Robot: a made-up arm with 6 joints.
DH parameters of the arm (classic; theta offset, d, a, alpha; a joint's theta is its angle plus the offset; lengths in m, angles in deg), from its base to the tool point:
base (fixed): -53.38 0 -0.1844 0
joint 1: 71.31 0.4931 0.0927 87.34
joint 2: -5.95 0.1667 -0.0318 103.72
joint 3: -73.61 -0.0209 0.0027 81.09
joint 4: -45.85 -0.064 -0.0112 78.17
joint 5: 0 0.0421 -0.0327 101.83
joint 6: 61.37 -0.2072 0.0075 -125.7
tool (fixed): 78.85 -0.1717 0 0
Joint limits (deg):
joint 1: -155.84..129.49
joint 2: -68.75..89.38
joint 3: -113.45..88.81
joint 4: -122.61..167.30
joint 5: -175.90..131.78
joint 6: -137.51..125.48
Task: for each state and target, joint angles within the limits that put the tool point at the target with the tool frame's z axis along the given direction. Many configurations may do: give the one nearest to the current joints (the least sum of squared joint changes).
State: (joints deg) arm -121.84 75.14 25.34 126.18 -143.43 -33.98
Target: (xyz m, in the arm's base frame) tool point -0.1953 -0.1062 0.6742 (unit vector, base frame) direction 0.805 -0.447 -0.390
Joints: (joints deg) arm -69.36 59.92 9.17 156.24 -150.32 -3.01
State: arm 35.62 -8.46 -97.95 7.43 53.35 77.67
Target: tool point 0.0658 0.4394 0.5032 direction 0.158 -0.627 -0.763
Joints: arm 80.66 -26.20 -112.50 0.67 32.07 107.18
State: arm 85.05 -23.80 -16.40 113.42 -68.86 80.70
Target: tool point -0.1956 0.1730 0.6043 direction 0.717 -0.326 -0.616
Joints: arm 125.11 -26.22 -65.88 110.08 -96.32 52.65
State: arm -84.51 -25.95 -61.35 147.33 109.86 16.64
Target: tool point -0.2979 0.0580 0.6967 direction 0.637 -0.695 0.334
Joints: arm -100.77 -28.77 -77.65 127.72 102.18 49.40
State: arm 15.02 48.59 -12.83 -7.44 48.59 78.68
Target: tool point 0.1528 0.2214 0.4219 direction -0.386 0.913 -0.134
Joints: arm 63.29 50.07 -63.70 -43.25 66.75 34.96
